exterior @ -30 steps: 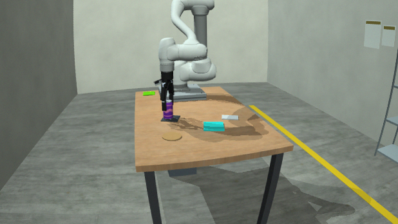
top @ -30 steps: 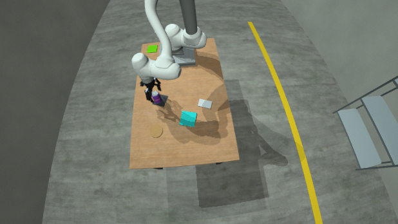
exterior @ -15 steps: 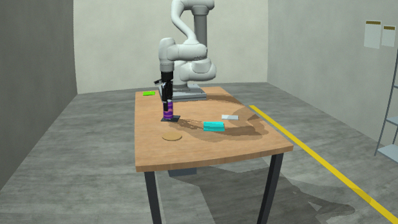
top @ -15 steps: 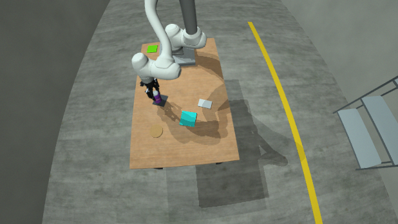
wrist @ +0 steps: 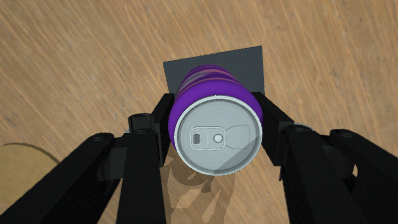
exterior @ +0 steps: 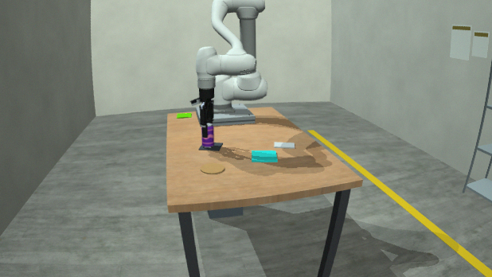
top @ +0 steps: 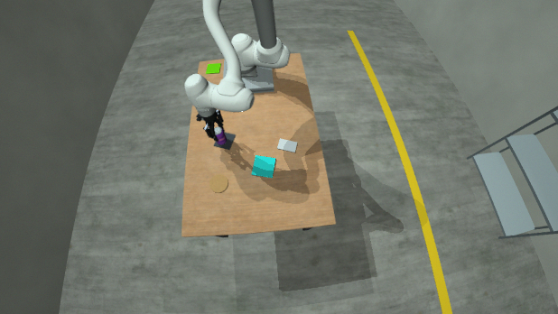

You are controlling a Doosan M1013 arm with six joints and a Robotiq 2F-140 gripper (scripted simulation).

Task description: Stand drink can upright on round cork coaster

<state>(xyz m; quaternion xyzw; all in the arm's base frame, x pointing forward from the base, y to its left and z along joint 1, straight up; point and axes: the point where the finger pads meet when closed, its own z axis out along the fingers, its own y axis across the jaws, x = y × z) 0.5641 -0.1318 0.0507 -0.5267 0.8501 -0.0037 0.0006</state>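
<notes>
Now: hand 270 mm short of the round cork coaster and 90 mm above it. The rest, counted from my hand: drink can: 30 mm below; then teal block: 180 mm ahead, 250 mm to the left, 90 mm below; then dark grey square coaster: 20 mm to the left, 90 mm below.
</notes>
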